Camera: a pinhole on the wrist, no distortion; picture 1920 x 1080 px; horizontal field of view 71.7 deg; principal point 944.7 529.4 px. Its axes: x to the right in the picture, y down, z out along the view. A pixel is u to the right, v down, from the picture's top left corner.
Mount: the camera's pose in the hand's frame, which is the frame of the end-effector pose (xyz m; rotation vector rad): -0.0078 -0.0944 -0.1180 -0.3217 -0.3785 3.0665
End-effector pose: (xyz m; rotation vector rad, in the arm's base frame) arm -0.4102 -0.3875 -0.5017 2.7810 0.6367 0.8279
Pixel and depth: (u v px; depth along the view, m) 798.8 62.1 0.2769
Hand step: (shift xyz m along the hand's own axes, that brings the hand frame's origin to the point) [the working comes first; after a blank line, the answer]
In the camera's frame: -0.0304 -0.0974 0.2769

-0.0349 -0.0674 0.1746
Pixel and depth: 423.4 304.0 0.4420
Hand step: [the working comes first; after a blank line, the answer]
In the camera's frame: -0.1734 -0.0750 0.4420

0.0703 -0.1368 0.3544
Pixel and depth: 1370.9 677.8 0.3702
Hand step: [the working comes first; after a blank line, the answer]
In the camera's frame: 0.1188 0.0413 0.3702

-0.2016 -0.2151 0.1994
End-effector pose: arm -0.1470 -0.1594 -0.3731 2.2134 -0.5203 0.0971
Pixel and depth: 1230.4 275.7 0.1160
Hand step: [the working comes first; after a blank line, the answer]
In the camera's frame: 0.0249 -0.0222 0.1160

-0.0562 -0.0989 -0.0075
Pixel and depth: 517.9 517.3 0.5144
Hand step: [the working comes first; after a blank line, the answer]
In the camera's frame: -0.1652 -0.0047 0.5144

0.0465 -0.2216 0.4043
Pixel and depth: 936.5 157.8 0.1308
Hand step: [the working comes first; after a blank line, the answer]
In the camera's frame: -0.0008 -0.0366 0.1308

-0.0340 -0.0900 0.0152
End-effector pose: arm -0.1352 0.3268 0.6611 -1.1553 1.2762 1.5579
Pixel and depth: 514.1 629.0 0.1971
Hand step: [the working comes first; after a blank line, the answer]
In the camera's frame: -0.0639 0.0148 0.1971

0.0134 -0.1592 0.0782
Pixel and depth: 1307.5 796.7 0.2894
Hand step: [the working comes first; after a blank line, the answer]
In the camera's frame: 0.0790 0.0582 0.2894

-0.1460 -0.2147 0.1266
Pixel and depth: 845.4 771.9 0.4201
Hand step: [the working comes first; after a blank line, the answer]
In the camera's frame: -0.0314 0.0767 0.4201

-0.0655 -0.2701 0.2682
